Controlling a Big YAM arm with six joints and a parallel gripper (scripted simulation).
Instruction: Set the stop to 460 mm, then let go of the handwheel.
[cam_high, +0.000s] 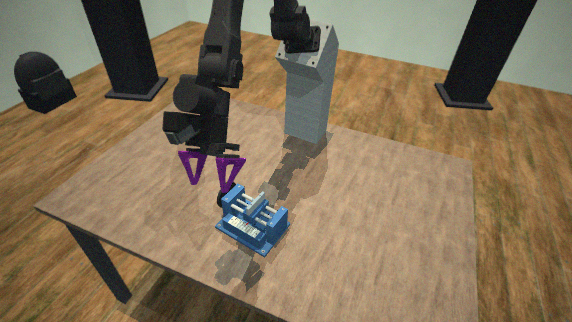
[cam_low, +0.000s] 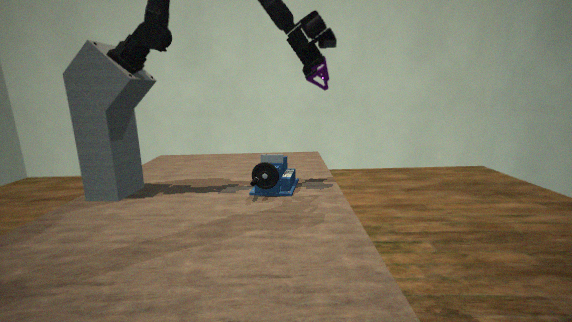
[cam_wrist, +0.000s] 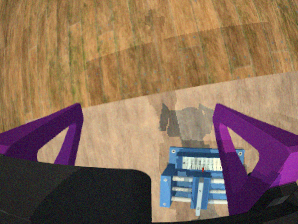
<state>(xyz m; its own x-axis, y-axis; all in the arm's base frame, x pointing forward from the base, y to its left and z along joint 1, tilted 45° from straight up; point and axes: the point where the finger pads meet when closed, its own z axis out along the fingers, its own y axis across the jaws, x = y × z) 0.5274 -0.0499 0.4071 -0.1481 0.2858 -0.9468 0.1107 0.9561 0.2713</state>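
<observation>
The dark handle is 31 cm below my hand, 28 cm behind it and 6 cm to the right of it. The rest, counted from my hand: black handwheel (31 cm below, 27 cm behind, 5 cm to the right); stop fixture (28 cm below, 18 cm behind, 6 cm to the left).
</observation>
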